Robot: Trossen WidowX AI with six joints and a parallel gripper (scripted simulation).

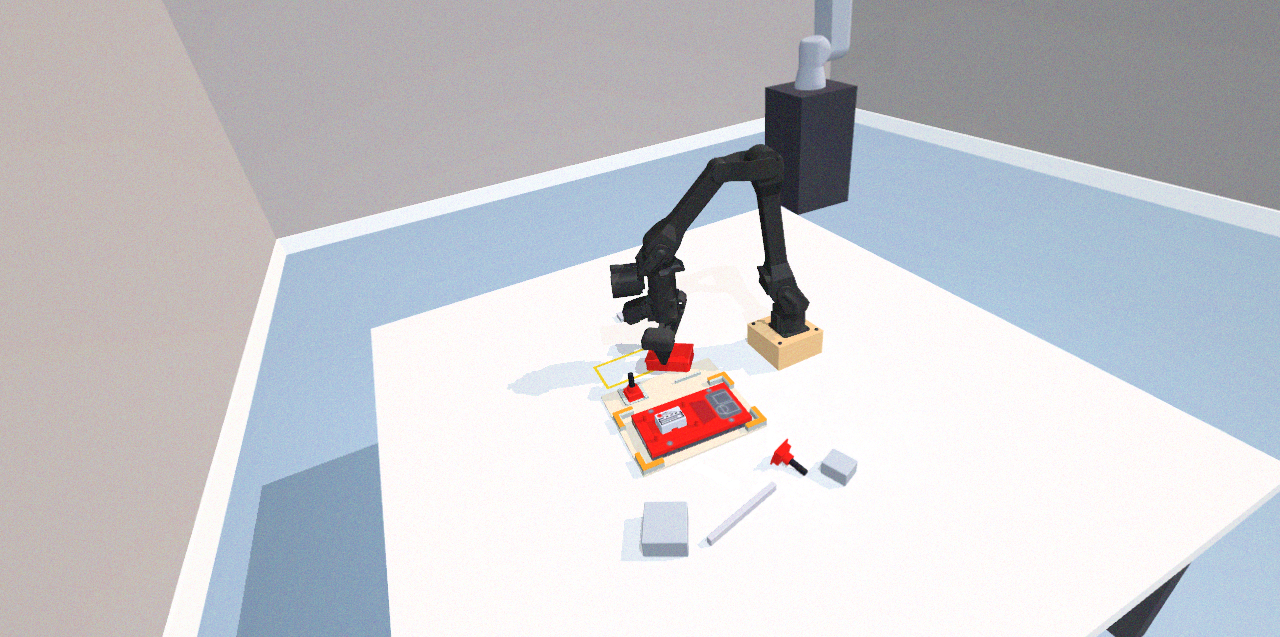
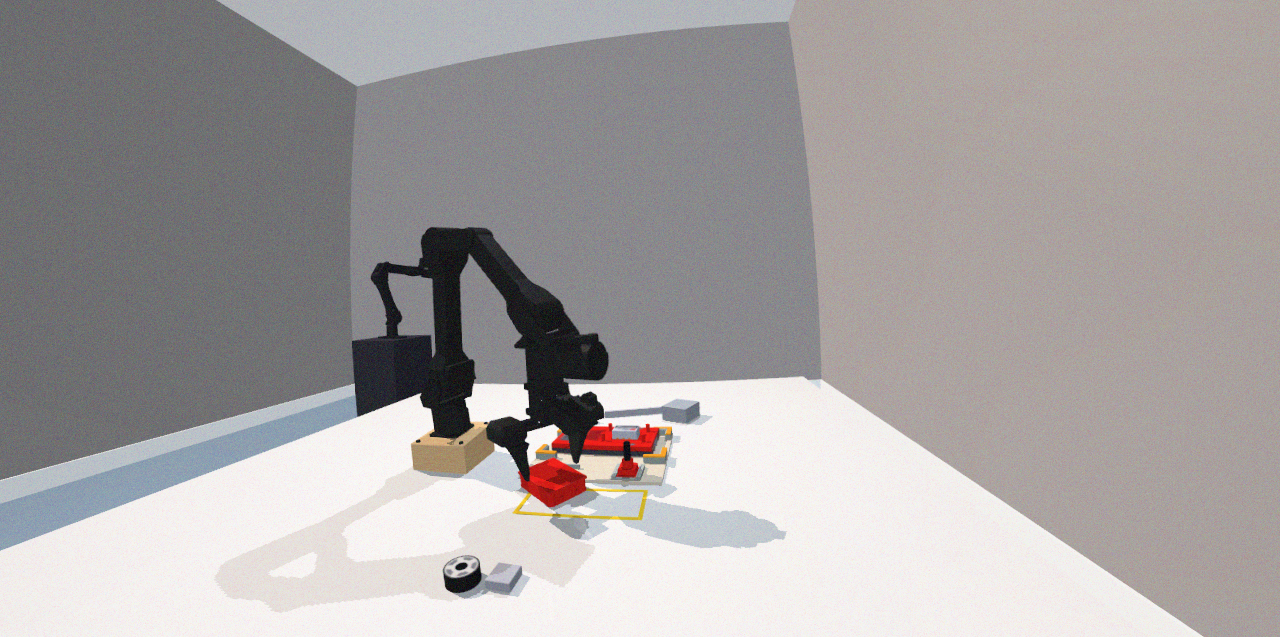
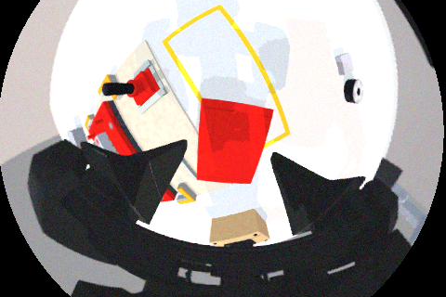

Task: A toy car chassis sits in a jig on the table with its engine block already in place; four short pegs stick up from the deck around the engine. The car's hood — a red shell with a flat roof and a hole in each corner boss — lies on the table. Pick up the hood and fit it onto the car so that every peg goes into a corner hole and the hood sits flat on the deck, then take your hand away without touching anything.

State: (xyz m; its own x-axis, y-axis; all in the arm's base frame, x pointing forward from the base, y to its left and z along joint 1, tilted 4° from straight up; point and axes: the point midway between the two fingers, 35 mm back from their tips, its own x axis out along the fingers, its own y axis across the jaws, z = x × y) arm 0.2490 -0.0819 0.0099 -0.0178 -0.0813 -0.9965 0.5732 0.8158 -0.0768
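Right now the red hood is 1 cm below my gripper tip. The rest, counted from my gripper tip: grey engine block (20 cm to the left, 8 cm ahead, 1 cm below); black wheel (22 cm to the right, 2 cm below, 2 cm behind); grey rod (40 cm to the left, 5 cm ahead, 2 cm below).
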